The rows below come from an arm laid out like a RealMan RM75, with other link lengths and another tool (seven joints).
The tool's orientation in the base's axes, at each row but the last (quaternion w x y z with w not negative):
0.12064 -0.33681 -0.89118 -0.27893
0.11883 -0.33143 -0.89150 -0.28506
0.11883 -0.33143 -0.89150 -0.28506
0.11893 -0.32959 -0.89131 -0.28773
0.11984 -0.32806 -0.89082 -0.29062
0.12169 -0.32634 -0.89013 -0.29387
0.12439 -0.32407 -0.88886 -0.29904
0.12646 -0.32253 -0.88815 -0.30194
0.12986 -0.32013 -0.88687 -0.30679
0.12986 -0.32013 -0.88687 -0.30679
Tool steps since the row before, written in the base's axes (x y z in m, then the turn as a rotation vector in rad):
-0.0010 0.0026 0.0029 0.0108 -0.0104 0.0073
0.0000 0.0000 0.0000 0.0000 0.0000 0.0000
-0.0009 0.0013 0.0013 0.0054 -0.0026 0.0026
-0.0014 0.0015 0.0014 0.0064 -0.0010 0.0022
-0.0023 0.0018 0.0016 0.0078 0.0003 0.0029
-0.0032 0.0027 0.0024 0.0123 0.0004 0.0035
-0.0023 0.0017 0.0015 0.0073 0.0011 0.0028
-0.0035 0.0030 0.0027 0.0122 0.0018 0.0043
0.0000 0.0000 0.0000 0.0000 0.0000 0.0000
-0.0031 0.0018 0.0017 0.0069 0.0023 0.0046
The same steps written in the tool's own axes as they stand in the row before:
0.0033 0.0021 -0.0008 -0.0106 0.0038 -0.0123
0.0000 0.0000 0.0000 0.0000 0.0000 0.0000
0.0019 0.0008 -0.0003 -0.0044 0.0031 -0.0038
0.0024 0.0006 -0.0002 -0.0045 0.0045 -0.0025
0.0033 0.0003 -0.0002 -0.0046 0.0066 -0.0023
0.0048 0.0006 -0.0002 -0.0077 0.0098 -0.0029
0.0032 0.0002 -0.0001 -0.0038 0.0067 -0.0017
0.0053 0.0008 -0.0002 -0.0066 0.0110 -0.0026
0.0000 0.0000 0.0000 0.0000 0.0000 0.0000
0.0040 -0.0001 -0.0001 -0.0022 0.0080 -0.0024

